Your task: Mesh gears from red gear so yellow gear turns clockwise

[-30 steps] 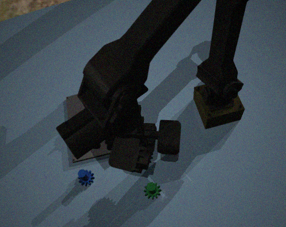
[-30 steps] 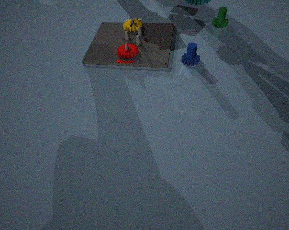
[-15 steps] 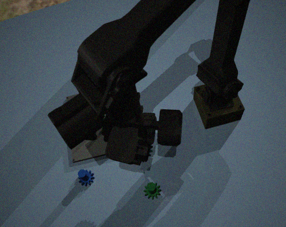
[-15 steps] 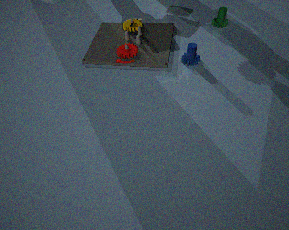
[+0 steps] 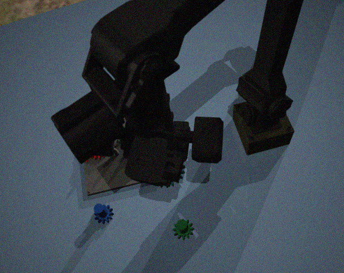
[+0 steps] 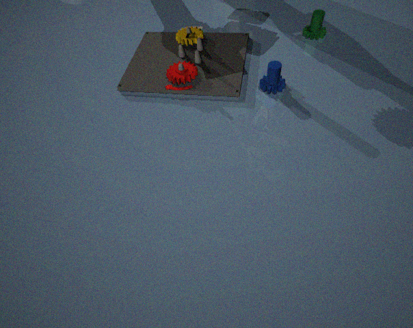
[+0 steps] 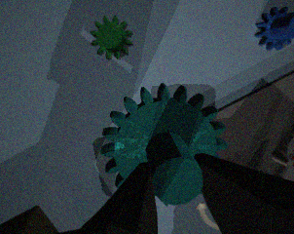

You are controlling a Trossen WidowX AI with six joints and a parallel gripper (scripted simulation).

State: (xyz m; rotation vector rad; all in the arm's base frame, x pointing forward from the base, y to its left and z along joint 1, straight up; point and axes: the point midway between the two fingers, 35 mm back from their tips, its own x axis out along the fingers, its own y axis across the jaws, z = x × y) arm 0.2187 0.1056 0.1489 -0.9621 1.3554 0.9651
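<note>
My gripper tip is now 30 mm short of the yellow gear, 160 mm to the left of it and 150 mm above it. From my gripper tip the other things lie so: teal gear 10 mm below; then blue gear 150 mm ahead, 150 mm below; then green gear 70 mm to the left, 150 mm below.
</note>
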